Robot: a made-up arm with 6 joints.
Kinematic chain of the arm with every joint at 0, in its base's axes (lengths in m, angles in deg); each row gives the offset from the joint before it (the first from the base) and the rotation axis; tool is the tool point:
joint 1: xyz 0 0 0.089 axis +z
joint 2: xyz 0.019 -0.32 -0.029 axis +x
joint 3: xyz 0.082 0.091 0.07 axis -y
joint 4: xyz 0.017 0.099 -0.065 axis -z
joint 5: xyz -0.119 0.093 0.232 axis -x
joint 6: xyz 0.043 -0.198 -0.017 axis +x
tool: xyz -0.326 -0.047 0
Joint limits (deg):
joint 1: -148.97..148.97
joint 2: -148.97..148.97
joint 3: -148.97..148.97
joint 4: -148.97..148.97
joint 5: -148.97..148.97
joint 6: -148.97..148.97
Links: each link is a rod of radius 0.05 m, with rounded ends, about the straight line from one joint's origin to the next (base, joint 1, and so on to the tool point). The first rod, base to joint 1, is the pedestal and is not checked.
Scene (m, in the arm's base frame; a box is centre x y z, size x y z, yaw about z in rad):
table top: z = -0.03
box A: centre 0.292 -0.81 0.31 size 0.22 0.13 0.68 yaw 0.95
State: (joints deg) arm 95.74 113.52 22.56 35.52 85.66 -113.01
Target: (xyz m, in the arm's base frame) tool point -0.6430 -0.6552 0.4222
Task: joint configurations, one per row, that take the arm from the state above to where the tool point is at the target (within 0.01 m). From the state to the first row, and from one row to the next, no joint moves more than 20 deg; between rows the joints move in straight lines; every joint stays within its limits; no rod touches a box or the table.
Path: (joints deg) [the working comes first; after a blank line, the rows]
Joints at the target: -34.99 117.94 21.87 49.02 99.47 -97.46
Straight joint move there: touches box A.

1: 77.05 102.77 24.45 34.79 81.00 -106.07
2: 58.36 92.01 26.34 34.06 76.35 -99.14
3: 39.67 81.26 28.23 33.33 71.69 -92.20
4: 20.97 70.51 30.12 32.60 67.03 -85.27
5: 5.73 64.86 30.40 29.15 61.78 -80.59
6: -9.52 59.21 30.68 25.69 56.53 -75.91
7: -24.76 53.56 30.97 22.23 51.28 -71.23
8: -40.01 47.92 31.25 18.78 46.03 -66.55
9: -38.75 65.42 28.91 26.34 59.39 -74.28
10: -37.50 82.93 26.56 33.90 72.75 -82.01
11: -36.25 100.44 24.22 41.46 86.11 -89.73
12: -34.99 117.94 21.87 49.02 99.47 -97.46

